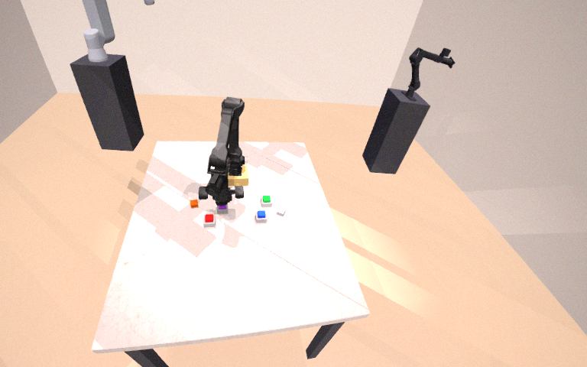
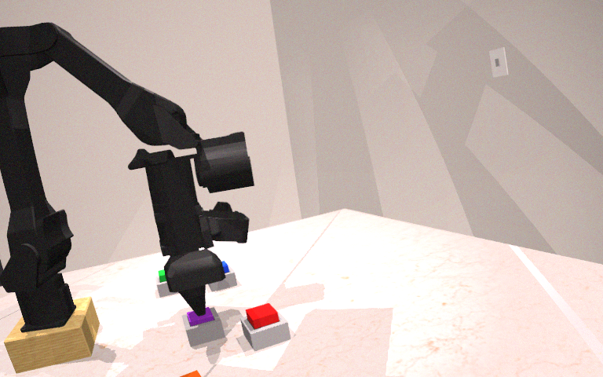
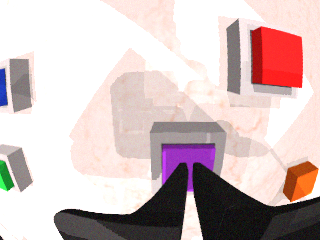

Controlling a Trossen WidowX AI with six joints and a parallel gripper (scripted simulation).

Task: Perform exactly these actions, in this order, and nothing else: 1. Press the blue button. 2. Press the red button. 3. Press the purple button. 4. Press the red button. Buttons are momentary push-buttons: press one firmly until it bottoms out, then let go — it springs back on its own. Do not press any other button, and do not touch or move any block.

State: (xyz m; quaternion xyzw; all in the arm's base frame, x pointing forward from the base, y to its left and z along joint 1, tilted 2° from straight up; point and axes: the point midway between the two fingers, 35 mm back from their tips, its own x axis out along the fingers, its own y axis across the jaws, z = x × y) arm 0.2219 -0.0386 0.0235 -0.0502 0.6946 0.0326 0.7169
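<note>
Right now the purple button is 1 cm below my gripper tip. Round my gripper tip: orange block 2 cm behind, 13 cm to the right, 2 cm below; blue button 4 cm ahead, 18 cm to the left; red button 7 cm ahead, 5 cm to the right.
</note>
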